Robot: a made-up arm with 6 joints. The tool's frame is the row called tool.
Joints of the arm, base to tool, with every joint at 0 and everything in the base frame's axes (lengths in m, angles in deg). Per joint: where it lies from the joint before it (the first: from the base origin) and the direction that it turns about. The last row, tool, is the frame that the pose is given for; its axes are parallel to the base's.
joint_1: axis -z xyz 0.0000 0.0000 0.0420
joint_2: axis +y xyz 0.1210 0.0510 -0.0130
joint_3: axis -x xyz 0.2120 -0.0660 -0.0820
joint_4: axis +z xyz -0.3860 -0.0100 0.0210
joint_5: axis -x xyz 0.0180 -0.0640 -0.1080
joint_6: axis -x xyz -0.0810 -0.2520 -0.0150
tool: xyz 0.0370 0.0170 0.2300
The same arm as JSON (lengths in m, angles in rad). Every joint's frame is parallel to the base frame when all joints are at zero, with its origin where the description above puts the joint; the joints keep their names.
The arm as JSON. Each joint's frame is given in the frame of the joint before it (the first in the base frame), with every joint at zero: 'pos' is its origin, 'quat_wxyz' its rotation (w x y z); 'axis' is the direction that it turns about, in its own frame. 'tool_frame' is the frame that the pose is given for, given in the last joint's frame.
{"length_unit": "m", "angle_unit": "rad", "joints": [
  {"joint": "joint_1", "pos": [0.0, 0.0, 0.042], "quat_wxyz": [1.0, 0.0, 0.0, 0.0], "axis": [0.0, 0.0, -1.0]},
  {"joint": "joint_2", "pos": [0.121, 0.051, -0.013], "quat_wxyz": [1.0, 0.0, 0.0, 0.0], "axis": [0.0, 1.0, 0.0]},
  {"joint": "joint_3", "pos": [0.212, -0.066, -0.082], "quat_wxyz": [1.0, 0.0, 0.0, 0.0], "axis": [-1.0, 0.0, 0.0]},
  {"joint": "joint_4", "pos": [-0.386, -0.01, 0.021], "quat_wxyz": [1.0, 0.0, 0.0, 0.0], "axis": [0.0, 0.0, 1.0]},
  {"joint": "joint_5", "pos": [0.018, -0.064, -0.108], "quat_wxyz": [1.0, 0.0, 0.0, 0.0], "axis": [-1.0, 0.0, 0.0]},
  {"joint": "joint_6", "pos": [-0.081, -0.252, -0.015], "quat_wxyz": [1.0, 0.0, 0.0, 0.0], "axis": [-1.0, 0.0, 0.0]}
], "tool_frame": {"pos": [0.037, 0.017, 0.23], "quat_wxyz": [1.0, 0.0, 0.0, 0.0]}}

